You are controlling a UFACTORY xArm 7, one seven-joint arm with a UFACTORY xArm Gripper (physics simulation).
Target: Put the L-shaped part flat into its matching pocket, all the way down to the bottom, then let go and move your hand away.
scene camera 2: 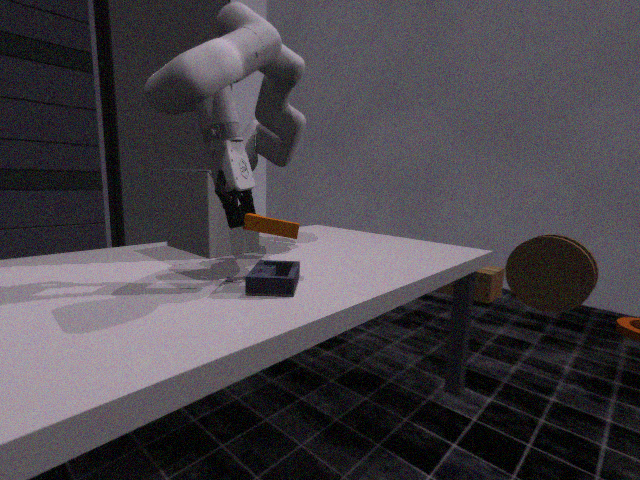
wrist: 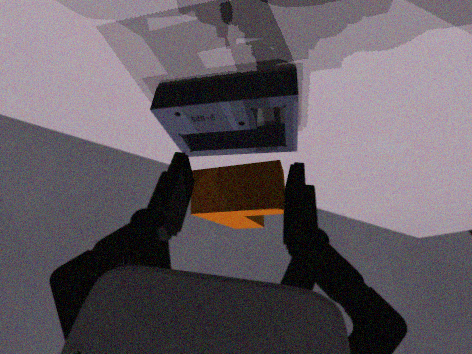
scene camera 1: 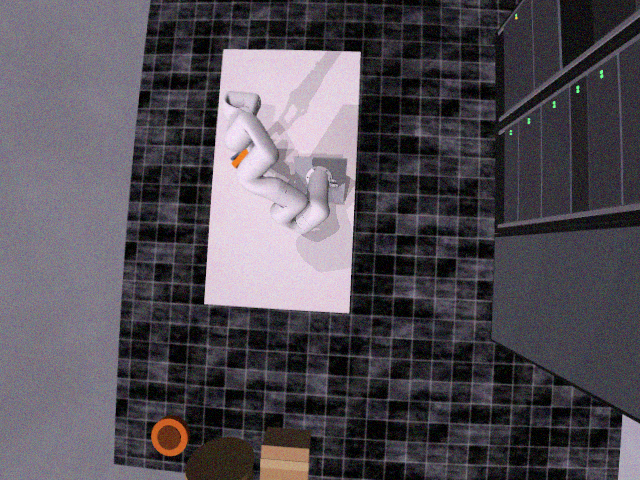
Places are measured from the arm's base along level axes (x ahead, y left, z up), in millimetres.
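Pixels of known places: gripper, fingertip midpoint: [scene camera 2: 243,224] [wrist: 238,172]; arm's base at its link origin: [scene camera 2: 209,195] [scene camera 1: 319,178].
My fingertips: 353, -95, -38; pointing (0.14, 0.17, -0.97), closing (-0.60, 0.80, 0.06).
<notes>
For each thing: its top centre in the pictures, then the offset to it from my fingertips, as dx, dy, dz. Level surfaces: height alone.
- orange L-shaped part at its top centre: [wrist: 251,233] [scene camera 2: 272,213] [scene camera 1: 242,158] +41, +43, +24
- dark blue block with the L-shaped pocket, top centre: [wrist: 230,132] [scene camera 2: 275,268] +70, +30, -84
- white table at its surface level: dz -121
The orange L-shaped part [scene camera 1: 239,158] [scene camera 2: 271,225] [wrist: 237,192] is held above the table, slightly tilted in the scene camera 2 view. My gripper [scene camera 2: 244,221] [wrist: 238,172] is shut on it, one black finger on each side in the wrist view. The dark blue block with the L-shaped pocket [scene camera 2: 269,285] [wrist: 227,92] lies on the table below the part, with a gap between them. In the wrist view the block shows beyond the part, its pocket opening visible. In the scene camera 1 view the arm hides my gripper and most of the block.
The white table [scene camera 1: 258,268] [scene camera 2: 382,258] carries the arm and a grey box-shaped base [scene camera 2: 191,211]. A dark rack cabinet [scene camera 1: 563,279] stands beside the table. On the floor are an orange ring-shaped object [scene camera 1: 155,437], a dark round object [scene camera 1: 219,459] and a tan box [scene camera 1: 284,459].
</notes>
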